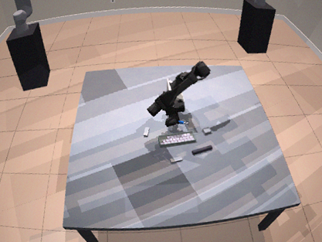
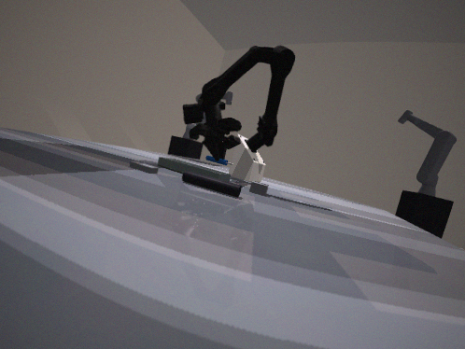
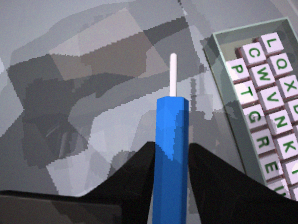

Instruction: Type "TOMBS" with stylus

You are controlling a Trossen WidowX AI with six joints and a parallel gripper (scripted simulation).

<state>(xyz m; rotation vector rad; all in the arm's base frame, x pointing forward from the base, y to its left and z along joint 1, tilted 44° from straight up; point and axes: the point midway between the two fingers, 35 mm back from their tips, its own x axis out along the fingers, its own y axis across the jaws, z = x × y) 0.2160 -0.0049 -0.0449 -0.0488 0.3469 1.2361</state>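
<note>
My gripper tip is now 1 cm to the right of the blue stylus. Round my gripper tip: small grey cube: 16 cm to the left, 7 cm ahead, 4 cm below; then dark bar: 20 cm ahead, 9 cm to the left, 4 cm below.
</note>
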